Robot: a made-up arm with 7 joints.
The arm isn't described. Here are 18 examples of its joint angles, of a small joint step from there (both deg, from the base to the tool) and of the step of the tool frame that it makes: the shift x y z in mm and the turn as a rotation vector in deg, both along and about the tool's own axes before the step.
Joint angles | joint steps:
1: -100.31 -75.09 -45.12 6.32 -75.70 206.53 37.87 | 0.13 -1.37 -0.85 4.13 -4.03 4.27 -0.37
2: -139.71 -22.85 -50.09 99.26 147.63 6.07 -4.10 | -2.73 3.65 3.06 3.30 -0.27 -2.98 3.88
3: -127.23 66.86 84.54 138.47 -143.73 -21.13 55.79 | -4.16 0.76 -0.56 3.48 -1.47 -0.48 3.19
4: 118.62 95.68 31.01 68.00 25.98 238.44 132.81 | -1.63 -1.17 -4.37 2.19 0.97 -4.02 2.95
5: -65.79 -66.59 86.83 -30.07 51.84 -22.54 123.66 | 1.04 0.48 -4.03 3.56 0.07 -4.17 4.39
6: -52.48 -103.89 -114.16 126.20 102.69 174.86 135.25 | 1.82 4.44 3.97 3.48 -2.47 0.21 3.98
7: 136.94 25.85 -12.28 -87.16 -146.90 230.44 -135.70 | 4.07 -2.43 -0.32 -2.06 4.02 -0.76 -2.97
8: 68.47 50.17 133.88 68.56 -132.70 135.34 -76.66 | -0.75 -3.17 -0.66 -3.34 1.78 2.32 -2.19
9: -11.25 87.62 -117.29 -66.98 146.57 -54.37 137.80 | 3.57 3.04 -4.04 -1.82 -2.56 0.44 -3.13
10: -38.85 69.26 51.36 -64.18 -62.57 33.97 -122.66 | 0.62 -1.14 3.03 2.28 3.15 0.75 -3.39
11: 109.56 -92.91 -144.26 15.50 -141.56 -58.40 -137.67 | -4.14 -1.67 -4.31 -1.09 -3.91 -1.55 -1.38
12: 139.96 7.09 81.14 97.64 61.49 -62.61 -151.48 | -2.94 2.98 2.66 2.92 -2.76 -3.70 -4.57
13: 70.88 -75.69 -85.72 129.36 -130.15 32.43 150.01 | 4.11 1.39 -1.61 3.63 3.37 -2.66 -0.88
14: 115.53 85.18 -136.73 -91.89 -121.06 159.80 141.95 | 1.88 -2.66 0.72 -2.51 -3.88 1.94 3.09
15: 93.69 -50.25 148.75 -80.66 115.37 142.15 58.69 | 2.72 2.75 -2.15 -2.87 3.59 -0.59 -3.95
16: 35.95 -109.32 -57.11 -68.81 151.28 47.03 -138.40 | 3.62 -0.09 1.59 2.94 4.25 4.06 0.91
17: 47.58 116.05 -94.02 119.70 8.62 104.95 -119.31 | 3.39 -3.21 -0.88 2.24 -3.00 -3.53 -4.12
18: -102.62 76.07 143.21 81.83 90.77 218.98 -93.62 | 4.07 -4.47 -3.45 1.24 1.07 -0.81 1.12
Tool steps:
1: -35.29 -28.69 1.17 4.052 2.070 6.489
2: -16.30 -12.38 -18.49 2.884 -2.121 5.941
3: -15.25 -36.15 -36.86 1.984 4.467 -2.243
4: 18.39 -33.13 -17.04 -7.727 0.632 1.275
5: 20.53 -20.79 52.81 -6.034 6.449 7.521
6: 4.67 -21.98 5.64 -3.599 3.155 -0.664
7: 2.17 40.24 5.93 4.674 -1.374 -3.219
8: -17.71 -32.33 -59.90 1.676 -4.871 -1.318
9: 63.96 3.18 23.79 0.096 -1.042 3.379
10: 13.03 -21.33 45.22 1.098 4.602 -1.832
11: 11.67 -78.56 -23.29 1.583 -1.658 7.662
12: -29.30 -7.60 19.69 1.840 4.161 1.834
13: 18.51 24.85 -11.66 -4.490 0.434 1.955
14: 22.37 -24.32 0.55 -0.437 0.536 0.918
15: 20.58 -14.06 -16.40 -2.154 2.143 -2.422
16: -11.96 -13.44 27.91 -5.474 -0.462 5.884
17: 15.92 -33.12 26.17 8.542 1.550 -9.757
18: 34.43 29.80 39.83 -1.160 -3.407 4.520
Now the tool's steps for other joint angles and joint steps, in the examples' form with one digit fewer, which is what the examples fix.
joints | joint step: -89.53 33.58 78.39 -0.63 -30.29 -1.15 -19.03 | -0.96 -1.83 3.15 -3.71 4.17 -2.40 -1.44
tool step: -15.5 33.0 7.7 6.41 1.54 1.25
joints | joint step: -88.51 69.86 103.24 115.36 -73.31 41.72 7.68 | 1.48 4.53 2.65 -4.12 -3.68 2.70 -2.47
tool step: 38.2 -3.1 -65.4 -8.87 5.78 -5.90
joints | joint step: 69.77 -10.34 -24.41 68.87 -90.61 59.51 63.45 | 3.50 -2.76 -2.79 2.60 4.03 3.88 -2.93
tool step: -29.2 -54.3 2.7 6.95 -2.44 -3.01
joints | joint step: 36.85 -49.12 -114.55 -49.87 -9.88 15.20 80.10 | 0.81 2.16 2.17 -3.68 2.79 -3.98 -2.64
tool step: 53.2 11.8 -13.1 -0.80 -1.94 1.84
